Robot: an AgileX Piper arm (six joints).
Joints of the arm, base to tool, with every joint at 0 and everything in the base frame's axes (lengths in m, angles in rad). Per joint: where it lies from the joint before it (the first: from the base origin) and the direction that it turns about. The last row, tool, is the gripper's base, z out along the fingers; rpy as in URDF.
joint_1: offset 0 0 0.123 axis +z
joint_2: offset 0 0 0 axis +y
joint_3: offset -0.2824 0 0.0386 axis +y
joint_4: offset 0.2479 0 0.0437 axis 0.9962 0 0.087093
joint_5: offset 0 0 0 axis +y
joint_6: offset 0.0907 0 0.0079 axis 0.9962 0 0.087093
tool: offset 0 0 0 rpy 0 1.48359 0
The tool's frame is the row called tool.
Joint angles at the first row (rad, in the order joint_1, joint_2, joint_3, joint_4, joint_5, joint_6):
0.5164, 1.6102, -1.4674, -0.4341, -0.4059, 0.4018
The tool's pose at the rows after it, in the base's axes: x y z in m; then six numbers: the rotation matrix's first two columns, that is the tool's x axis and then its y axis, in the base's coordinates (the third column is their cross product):
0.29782, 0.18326, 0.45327, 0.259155, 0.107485, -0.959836, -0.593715, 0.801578, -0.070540
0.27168, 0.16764, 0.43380, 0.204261, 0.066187, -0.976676, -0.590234, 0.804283, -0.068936
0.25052, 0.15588, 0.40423, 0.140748, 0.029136, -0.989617, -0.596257, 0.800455, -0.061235
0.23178, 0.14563, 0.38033, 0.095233, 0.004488, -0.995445, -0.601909, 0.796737, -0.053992
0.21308, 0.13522, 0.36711, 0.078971, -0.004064, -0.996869, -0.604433, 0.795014, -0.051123
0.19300, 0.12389, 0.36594, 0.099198, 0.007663, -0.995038, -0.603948, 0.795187, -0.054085
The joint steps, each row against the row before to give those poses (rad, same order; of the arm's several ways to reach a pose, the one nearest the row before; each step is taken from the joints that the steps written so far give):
0.0000, -0.1337, 0.0827, -0.0218, 0.0935, 0.0000
0.0000, -0.1151, 0.1658, -0.0065, 0.0215, 0.0000
0.0000, -0.0890, 0.1680, -0.0015, -0.0047, 0.0001
0.0000, -0.0739, 0.1339, 0.0001, -0.0086, -0.0002
0.0000, -0.0759, 0.0987, -0.0001, -0.0048, 0.0001
0.0000, -0.0881, 0.0662, 0.0000, -0.0016, 0.0001

